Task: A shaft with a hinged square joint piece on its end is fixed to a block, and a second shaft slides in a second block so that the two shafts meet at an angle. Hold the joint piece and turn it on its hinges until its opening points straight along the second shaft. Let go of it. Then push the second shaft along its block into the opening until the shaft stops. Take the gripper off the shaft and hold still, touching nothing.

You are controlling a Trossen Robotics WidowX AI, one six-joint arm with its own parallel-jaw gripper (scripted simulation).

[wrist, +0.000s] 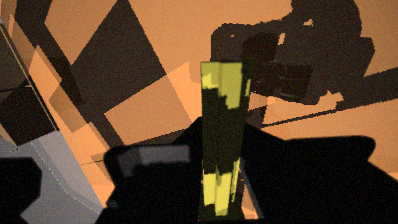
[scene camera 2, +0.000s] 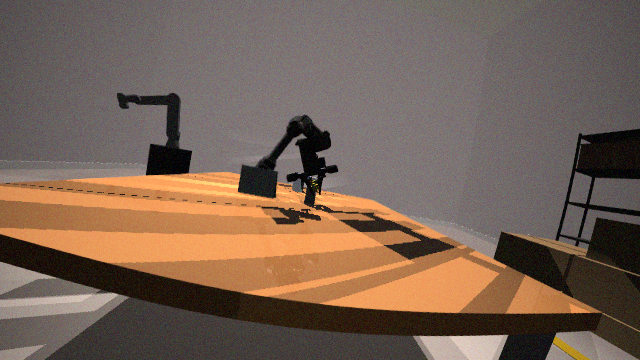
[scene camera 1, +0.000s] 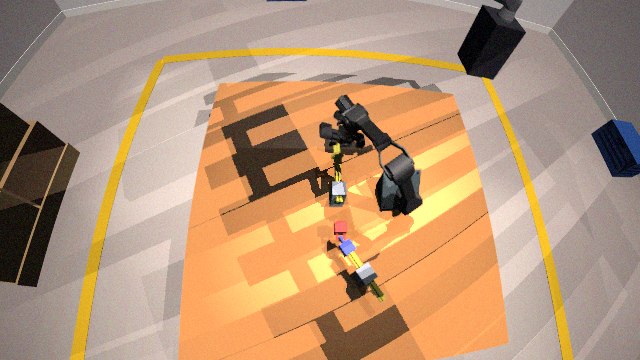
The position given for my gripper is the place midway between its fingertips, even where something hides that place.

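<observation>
There is a shaft (wrist: 225, 84) in the wrist view. And there is my gripper, which I see at (wrist: 214, 120) as well, while scene camera 1 shows the gripper at (scene camera 1: 332, 146) and scene camera 2 shows my gripper at (scene camera 2: 316, 195).
</observation>
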